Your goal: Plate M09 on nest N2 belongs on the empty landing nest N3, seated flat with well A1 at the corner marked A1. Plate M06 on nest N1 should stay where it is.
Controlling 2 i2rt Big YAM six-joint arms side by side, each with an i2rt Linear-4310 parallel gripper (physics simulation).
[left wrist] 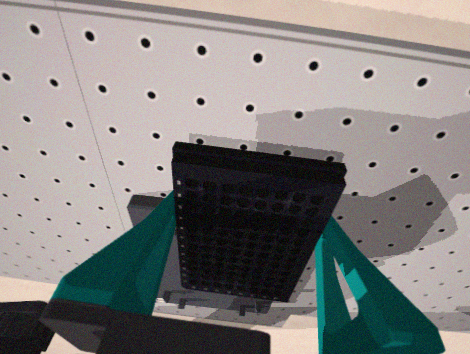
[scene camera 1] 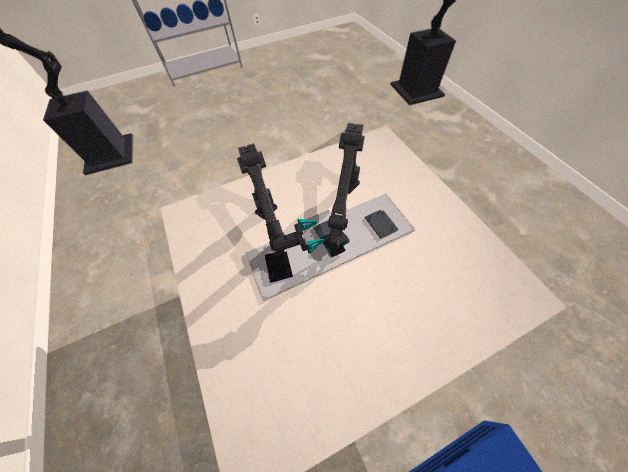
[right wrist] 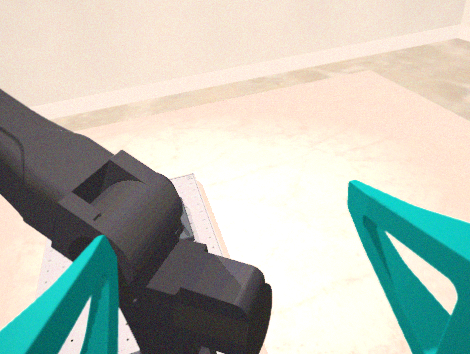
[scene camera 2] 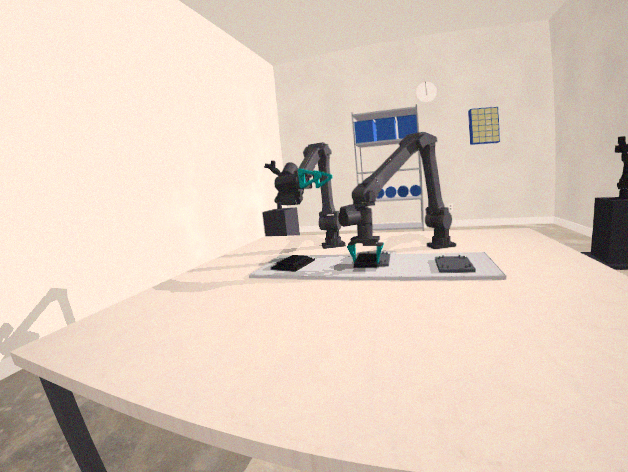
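Note:
A black well plate, by position M09 (scene camera 1: pixel 336 250) (scene camera 2: pixel 365 260) (left wrist: pixel 245 230), is held low over the base board, partly past the front and left of the middle nest, N2 (scene camera 2: pixel 384 258) (left wrist: pixel 142 204). My left gripper (scene camera 2: pixel 365 257) (left wrist: pixel 250 206) is shut on it, with one finger on each long side. Its label and corner A1 are not readable. Another black plate, by position M06 (scene camera 1: pixel 278 266) (scene camera 2: pixel 292 262), sits on the nest at the picture's left. The dark grey nest N3 (scene camera 1: pixel 381 224) (scene camera 2: pixel 454 263) is empty at the right. My right gripper (scene camera 1: pixel 319 232) (scene camera 2: pixel 329 178) (right wrist: pixel 230 219) is open and empty, high above the board.
The pale perforated base board (scene camera 1: pixel 355 238) (scene camera 2: pixel 413 266) carries the three nests on the table (scene camera 1: pixel 406 324) (scene camera 2: pixel 324 345). The left arm's dark links (right wrist: pixel 125 215) stand close beside the right gripper. Arm shadows cross the board.

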